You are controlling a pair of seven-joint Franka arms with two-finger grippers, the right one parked.
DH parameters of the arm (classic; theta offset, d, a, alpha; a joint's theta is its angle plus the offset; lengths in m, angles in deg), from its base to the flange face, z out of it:
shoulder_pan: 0 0.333 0 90
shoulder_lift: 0 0 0 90
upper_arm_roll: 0 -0.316 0.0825 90
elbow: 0 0 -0.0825 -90
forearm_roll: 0 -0.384 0 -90
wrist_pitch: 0 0 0.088 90
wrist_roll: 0 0.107 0 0
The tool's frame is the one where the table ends.
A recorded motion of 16 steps. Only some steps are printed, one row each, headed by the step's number.
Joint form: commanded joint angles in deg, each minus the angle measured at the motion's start. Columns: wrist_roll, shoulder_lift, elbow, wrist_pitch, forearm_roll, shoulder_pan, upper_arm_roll.
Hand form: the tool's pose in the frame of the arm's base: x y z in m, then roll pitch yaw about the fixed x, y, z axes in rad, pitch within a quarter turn. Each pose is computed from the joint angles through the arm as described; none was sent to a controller.
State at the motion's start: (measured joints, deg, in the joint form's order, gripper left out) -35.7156 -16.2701 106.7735 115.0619 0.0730 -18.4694 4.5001
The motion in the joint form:
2: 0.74 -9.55 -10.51 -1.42 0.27 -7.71 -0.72
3: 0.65 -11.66 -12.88 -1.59 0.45 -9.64 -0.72
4: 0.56 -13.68 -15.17 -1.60 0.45 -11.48 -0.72
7: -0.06 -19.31 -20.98 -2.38 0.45 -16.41 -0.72
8: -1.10 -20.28 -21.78 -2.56 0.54 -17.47 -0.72
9: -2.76 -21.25 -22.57 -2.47 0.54 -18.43 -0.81
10: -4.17 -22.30 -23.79 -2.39 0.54 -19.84 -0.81
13: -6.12 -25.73 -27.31 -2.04 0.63 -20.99 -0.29
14: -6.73 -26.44 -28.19 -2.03 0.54 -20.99 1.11
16: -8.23 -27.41 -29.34 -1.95 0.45 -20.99 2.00
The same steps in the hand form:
2: 0.5671 -0.3225 0.3293 -3.0850 0.1394 0.0988
3: 0.5645 -0.3463 0.3231 -3.0897 0.1409 0.0688
4: 0.5613 -0.3690 0.3173 -3.0938 0.1382 0.0389
7: 0.5449 -0.4276 0.2942 -3.0907 0.1493 -0.0330
8: 0.5388 -0.4391 0.2884 -3.0860 0.1546 -0.0316
9: 0.5342 -0.4490 0.2828 -3.0805 0.1542 -0.0171
10: 0.5267 -0.4648 0.2795 -3.0802 0.1499 -0.0165
13: 0.5234 -0.4868 0.2649 -3.0883 0.1487 -0.0072
14: 0.5163 -0.4988 0.2637 -3.1014 0.1558 -0.0166
16: 0.5134 -0.5074 0.2611 -3.1088 0.1582 -0.0025

